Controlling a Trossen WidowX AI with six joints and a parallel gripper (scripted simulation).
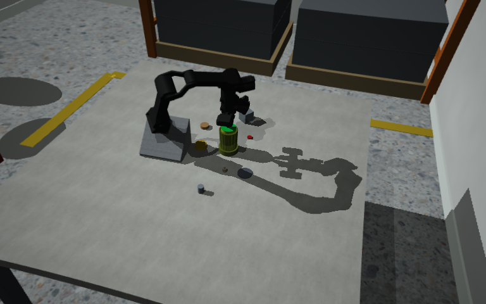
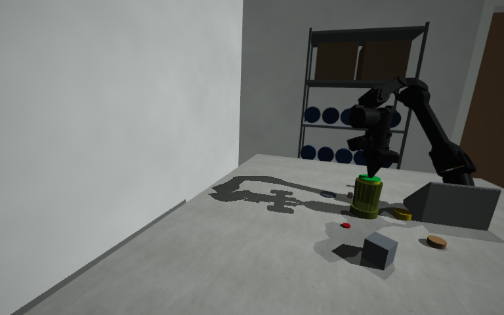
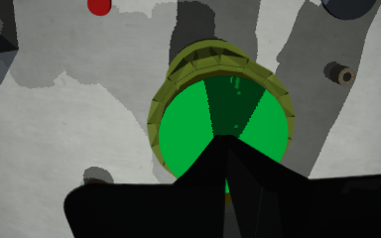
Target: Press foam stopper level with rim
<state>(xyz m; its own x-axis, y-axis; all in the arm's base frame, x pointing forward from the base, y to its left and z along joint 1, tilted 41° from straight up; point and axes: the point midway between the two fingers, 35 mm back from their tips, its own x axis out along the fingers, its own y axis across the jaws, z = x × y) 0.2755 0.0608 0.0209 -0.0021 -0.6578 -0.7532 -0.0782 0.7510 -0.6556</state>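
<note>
The green foam stopper lies 5 cm below my hand. The rest, counted from my hand: yellow ring: 15 cm below, 12 cm behind, 1 cm to the right; tiny brown piece: 15 cm below, 13 cm to the right, 2 cm ahead; red disc: 16 cm below, 11 cm to the left, 7 cm ahead.
</note>
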